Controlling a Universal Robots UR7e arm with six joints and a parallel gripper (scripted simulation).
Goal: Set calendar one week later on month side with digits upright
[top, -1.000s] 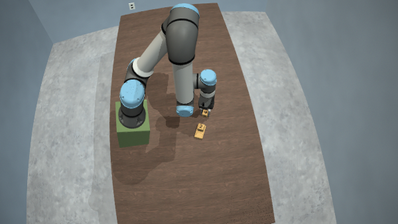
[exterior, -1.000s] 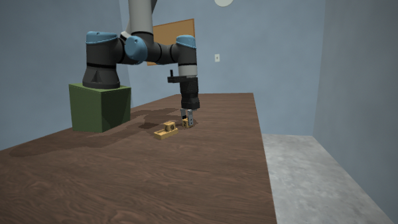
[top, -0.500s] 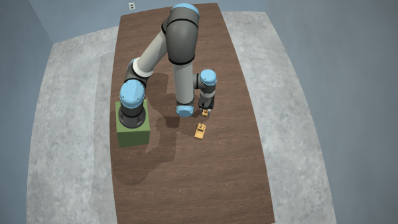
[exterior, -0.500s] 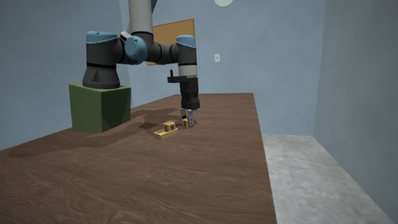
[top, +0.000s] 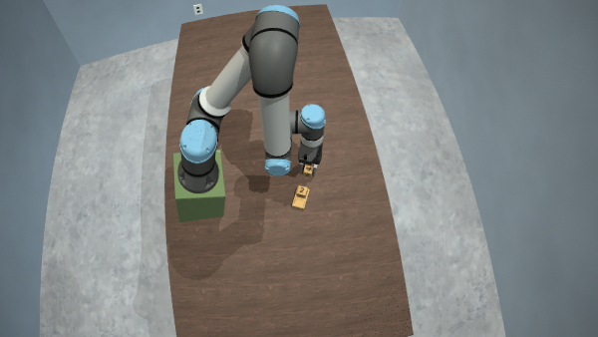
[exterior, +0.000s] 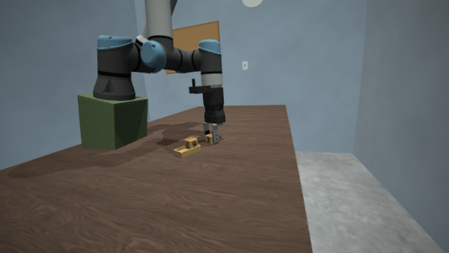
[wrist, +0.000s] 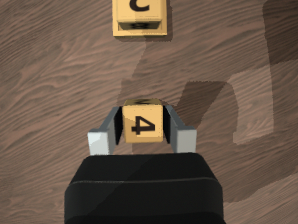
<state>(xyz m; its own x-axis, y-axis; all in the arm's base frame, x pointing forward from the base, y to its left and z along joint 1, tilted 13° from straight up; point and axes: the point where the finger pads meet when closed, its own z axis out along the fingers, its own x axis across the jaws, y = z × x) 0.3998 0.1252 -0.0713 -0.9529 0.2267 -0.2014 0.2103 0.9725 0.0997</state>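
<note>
The wooden cube is 10 mm below my hand. The rest, counted from my hand: wooden calendar tray 20 mm behind, 110 mm to the right, 20 mm below.
</note>
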